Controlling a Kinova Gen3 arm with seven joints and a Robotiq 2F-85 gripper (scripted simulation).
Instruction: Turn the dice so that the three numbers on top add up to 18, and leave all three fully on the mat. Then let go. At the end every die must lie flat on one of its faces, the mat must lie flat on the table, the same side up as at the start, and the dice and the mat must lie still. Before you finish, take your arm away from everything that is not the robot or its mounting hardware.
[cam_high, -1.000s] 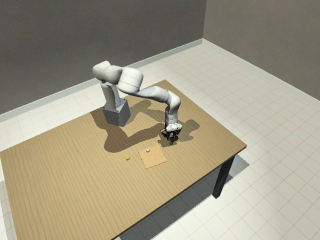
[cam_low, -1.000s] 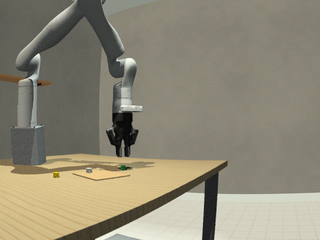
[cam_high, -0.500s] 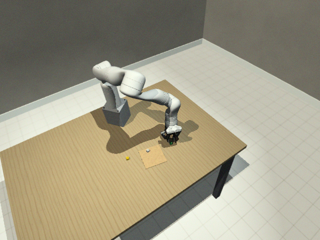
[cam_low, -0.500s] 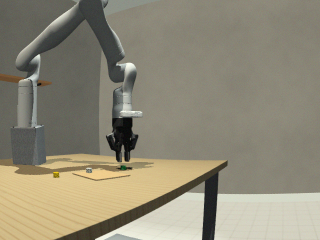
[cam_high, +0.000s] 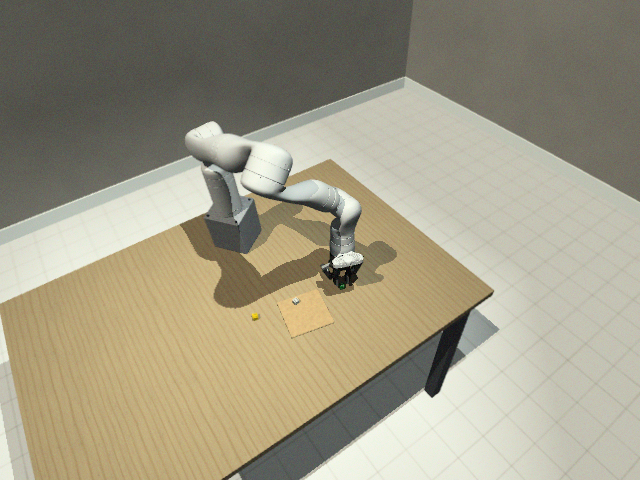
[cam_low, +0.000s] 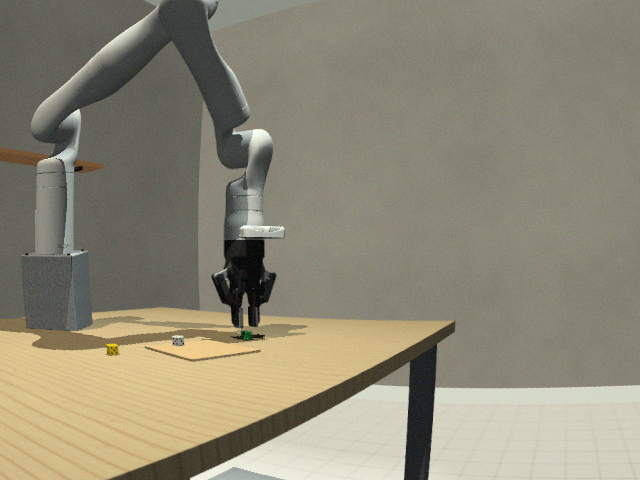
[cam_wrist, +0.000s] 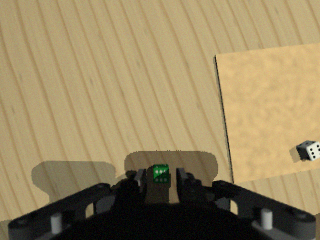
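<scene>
Now: hand 3 cm above the green die. From my hand the other things lie so: yellow die: 6 cm behind, 29 cm to the right, 3 cm below; then white die: 3 cm behind, 16 cm to the right, 3 cm below; then tan mat: 1 cm ahead, 15 cm to the right, 4 cm below.
</scene>
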